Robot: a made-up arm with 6 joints.
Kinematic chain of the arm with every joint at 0, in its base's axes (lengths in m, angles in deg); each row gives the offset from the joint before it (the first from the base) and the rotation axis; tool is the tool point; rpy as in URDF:
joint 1: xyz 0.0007 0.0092 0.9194 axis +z
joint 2: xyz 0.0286 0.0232 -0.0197 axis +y
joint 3: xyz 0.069 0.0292 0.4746 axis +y
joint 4: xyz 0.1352 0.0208 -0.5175 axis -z
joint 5: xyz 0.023 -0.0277 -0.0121 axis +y
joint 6: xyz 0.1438 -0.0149 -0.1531 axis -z
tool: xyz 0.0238 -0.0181 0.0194 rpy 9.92 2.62 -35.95
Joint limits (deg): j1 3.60..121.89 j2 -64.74..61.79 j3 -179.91..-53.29 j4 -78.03..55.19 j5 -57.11..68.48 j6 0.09..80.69
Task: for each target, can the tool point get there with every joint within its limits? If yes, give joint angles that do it. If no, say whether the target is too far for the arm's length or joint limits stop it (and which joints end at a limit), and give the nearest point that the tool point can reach.
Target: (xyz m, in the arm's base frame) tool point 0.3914 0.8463 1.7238
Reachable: yes | joints 64.20 30.95 -141.26 -7.58 29.30 70.40
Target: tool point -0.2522 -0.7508 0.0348
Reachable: no: joint limits stop it (at a limit: joint 2, joint 3, joint 5, joint 6) | nearest point -0.2989 -0.8913 1.0283 | short by 1.004 m
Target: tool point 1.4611 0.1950 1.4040
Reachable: no: too far | nearest point 1.2033 0.1693 1.3149 | short by 0.274 m
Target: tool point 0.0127 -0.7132 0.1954
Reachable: no: joint limits stop it (at a limit: joint 2, joint 3, joint 5, joint 6) | nearest point 0.0165 -0.9395 1.0284 | short by 0.863 m
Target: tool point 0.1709 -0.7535 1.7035
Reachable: yes | joints 98.47 -46.56 -154.36 16.08 -26.59 39.01
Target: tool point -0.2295 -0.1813 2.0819
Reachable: yes | joints 37.25 -21.92 -158.72 9.73 29.73 46.96
